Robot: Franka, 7 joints.
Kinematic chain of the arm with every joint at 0, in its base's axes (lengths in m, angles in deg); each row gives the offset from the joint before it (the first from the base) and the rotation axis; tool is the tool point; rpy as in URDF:
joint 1: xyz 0 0 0.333 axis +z
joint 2: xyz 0 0 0 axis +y
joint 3: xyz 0 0 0.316 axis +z
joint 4: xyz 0.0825 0 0 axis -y
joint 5: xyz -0.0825 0 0.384 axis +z
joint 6: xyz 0 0 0 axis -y
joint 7: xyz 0.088 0 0 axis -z
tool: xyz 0 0 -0.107 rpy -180 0 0
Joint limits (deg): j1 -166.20..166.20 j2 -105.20..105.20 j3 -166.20..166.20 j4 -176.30..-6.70 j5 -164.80..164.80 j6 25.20..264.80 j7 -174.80..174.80
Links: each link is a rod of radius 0.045 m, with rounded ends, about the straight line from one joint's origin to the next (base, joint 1, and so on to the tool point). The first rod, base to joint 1, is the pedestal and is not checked.
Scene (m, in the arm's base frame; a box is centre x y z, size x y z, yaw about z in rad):
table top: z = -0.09
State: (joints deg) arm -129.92 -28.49 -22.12 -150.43 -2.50 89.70 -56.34
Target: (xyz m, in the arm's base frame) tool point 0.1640 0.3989 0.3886
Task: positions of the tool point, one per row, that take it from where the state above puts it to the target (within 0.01 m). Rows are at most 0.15 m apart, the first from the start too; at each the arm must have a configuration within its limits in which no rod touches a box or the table.
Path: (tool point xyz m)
1: -0.3237 -0.0479 0.3567
2: -0.3373 0.0700 0.3417
3: -0.3067 0.1918 0.3286
4: -0.2312 0.3008 0.3230
5: -0.1176 0.3799 0.3294
6: 0.0205 0.4153 0.3509
7: 0.1640 0.3989 0.3886

